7 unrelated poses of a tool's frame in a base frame.
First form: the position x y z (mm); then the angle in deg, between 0 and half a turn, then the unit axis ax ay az.
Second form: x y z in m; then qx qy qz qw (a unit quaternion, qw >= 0). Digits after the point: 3 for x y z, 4 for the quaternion.
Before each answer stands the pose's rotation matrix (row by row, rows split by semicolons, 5 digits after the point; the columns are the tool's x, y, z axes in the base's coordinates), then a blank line. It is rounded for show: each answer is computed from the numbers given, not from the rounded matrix.
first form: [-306 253 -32 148.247 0.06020 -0.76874 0.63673]
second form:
-0.84362 -0.42071 -0.33363; 0.24945 0.24313 -0.93737; 0.47548 -0.87401 -0.10016

[-0.306 0.253 -0.032 0.0579 -0.7394 0.6124 0.2736]
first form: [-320 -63 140 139.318 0.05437 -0.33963 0.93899]
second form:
-0.75314 -0.64456 -0.13162; 0.57962 -0.55552 -0.59619; 0.31116 -0.52531 0.79198

[-0.320 -0.063 0.140 0.0510 -0.3184 0.8804 0.3476]
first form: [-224 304 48 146.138 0.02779 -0.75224 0.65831]
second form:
-0.82897 -0.40507 -0.38566; 0.32854 0.20536 -0.92189; 0.45263 -0.89093 -0.03715

[-0.224 0.304 0.048 0.0266 -0.7196 0.6298 0.2912]
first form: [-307 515 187 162.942 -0.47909 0.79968 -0.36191]
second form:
-0.50705 -0.64322 0.57373; -0.85555 0.29484 -0.42556; 0.10457 -0.70663 -0.69981

[-0.307 0.515 0.187 -0.4738 0.7908 -0.3579 0.1483]
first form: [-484 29 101 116.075 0.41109 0.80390 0.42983]
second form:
-0.19627 0.08965 0.97644; 0.86181 0.49076 0.12817; -0.46771 0.86667 -0.17359

[-0.484 0.029 0.101 0.3488 0.6820 0.3647 0.5294]
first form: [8 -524 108 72.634 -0.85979 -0.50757 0.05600]
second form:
0.81707 0.25270 -0.51821; 0.35959 0.47921 0.80066; 0.45066 -0.84054 0.30067

[0.008 -0.524 0.108 -0.5092 -0.3006 0.0332 0.8058]
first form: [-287 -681 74 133.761 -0.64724 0.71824 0.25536]
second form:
0.01702 -0.97084 0.23914; -0.60198 0.18102 0.77772; -0.79833 -0.15719 -0.58134

[-0.287 -0.681 0.074 -0.5953 0.6606 0.2349 0.3927]
